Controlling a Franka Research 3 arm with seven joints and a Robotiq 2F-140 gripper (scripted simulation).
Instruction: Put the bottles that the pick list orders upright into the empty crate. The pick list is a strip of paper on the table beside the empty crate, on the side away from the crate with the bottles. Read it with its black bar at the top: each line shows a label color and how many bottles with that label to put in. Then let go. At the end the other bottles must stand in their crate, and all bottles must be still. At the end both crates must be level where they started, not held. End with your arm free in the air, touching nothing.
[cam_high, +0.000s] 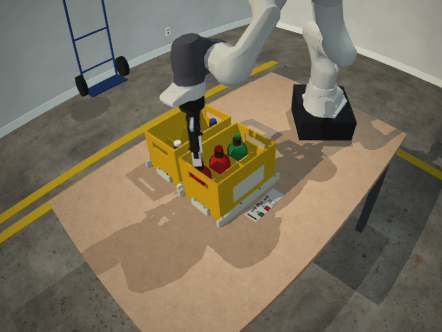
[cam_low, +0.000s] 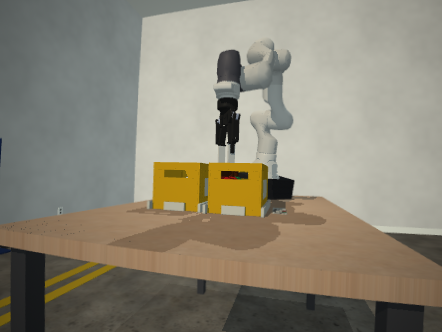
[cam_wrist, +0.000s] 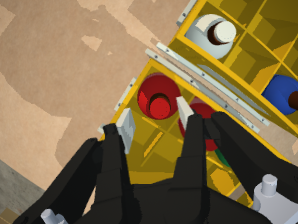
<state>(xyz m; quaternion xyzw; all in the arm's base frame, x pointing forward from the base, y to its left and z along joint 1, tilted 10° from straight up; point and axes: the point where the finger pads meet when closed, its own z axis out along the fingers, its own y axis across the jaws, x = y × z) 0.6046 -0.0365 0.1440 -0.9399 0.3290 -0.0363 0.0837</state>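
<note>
Now: hand 130 mm to the left of the white-capped bottle and 120 mm above it. Round my hand: red-label bottle 90 mm behind, 10 mm to the right, 120 mm below; blue-label bottle 180 mm behind, 160 mm to the right, 120 mm below; green bottle 180 mm behind, 20 mm to the right, 120 mm below.
</note>
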